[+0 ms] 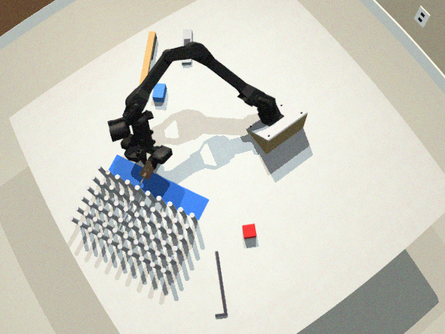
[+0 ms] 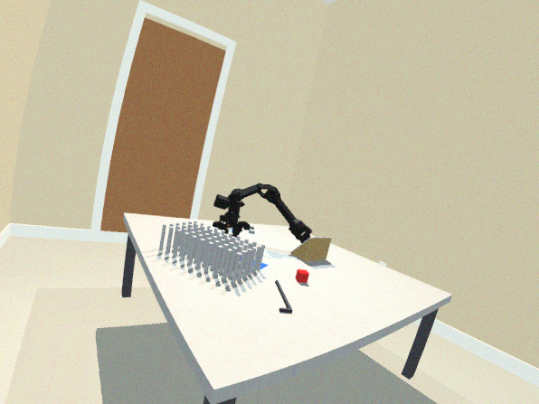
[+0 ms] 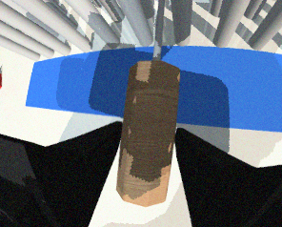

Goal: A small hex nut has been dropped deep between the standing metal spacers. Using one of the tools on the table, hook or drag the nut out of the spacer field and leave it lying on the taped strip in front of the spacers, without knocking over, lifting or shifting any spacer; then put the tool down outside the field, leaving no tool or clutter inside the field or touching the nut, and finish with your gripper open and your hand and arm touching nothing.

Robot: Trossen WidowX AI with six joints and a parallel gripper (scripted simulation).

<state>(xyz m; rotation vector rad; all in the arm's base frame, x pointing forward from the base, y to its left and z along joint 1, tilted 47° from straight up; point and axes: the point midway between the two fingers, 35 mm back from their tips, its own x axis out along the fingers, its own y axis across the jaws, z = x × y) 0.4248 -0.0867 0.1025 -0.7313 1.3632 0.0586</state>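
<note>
Now: gripper tip 20 mm short of the blue taped strip, 60 mm to the right of it and 30 mm above it. From my gripper tip the other things lie so: blue cube 180 mm behind, 230 mm to the right, 10 mm below; then grey block 380 mm behind, 340 mm to the right, 20 mm below; then red cube 140 mm behind, 380 mm to the left, 10 mm below.
</note>
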